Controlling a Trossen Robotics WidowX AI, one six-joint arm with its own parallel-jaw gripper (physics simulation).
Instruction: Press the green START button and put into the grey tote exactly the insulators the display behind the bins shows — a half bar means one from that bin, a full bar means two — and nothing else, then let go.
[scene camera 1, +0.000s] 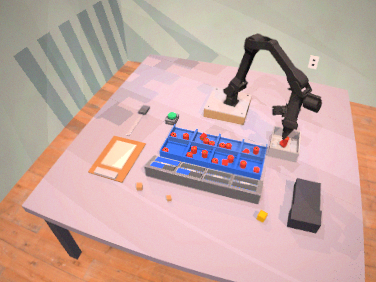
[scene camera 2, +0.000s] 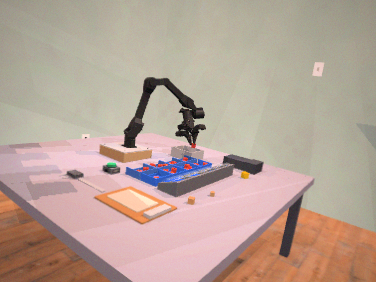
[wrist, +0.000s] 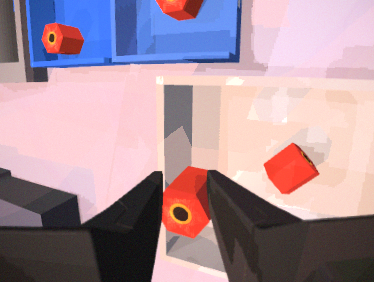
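My gripper (scene camera 1: 287, 133) (scene camera 2: 193, 143) (wrist: 184, 179) is shut on a red insulator (scene camera 1: 284, 143) (scene camera 2: 193, 146) (wrist: 186, 205), holding it over the grey tote (scene camera 1: 284, 153) (scene camera 2: 195, 153) (wrist: 192, 81), near one side wall in the wrist view. Another red insulator (wrist: 291, 168) lies in the tote. The blue bins (scene camera 1: 175, 153) (scene camera 2: 140, 175) (wrist: 185, 45) hold several red insulators. The grey display (scene camera 1: 200, 186) (scene camera 2: 200, 181) shows blue in its two left windows in scene camera 1; the right windows look grey. Exact bar lengths are too small to tell. The green START button (scene camera 1: 172, 115) (scene camera 2: 111, 164) stands beyond the bins' left end.
A black block (scene camera 1: 305, 205) (scene camera 2: 243, 164) (wrist: 37, 200) stands near the tote. A yellow cube (scene camera 1: 262, 216) (scene camera 2: 245, 175) and two small orange cubes (scene camera 1: 139, 186) (scene camera 1: 168, 198) lie before the display. An orange board (scene camera 1: 132, 157) and a dark-headed tool (scene camera 1: 144, 110) (scene camera 2: 75, 174) lie at the left.
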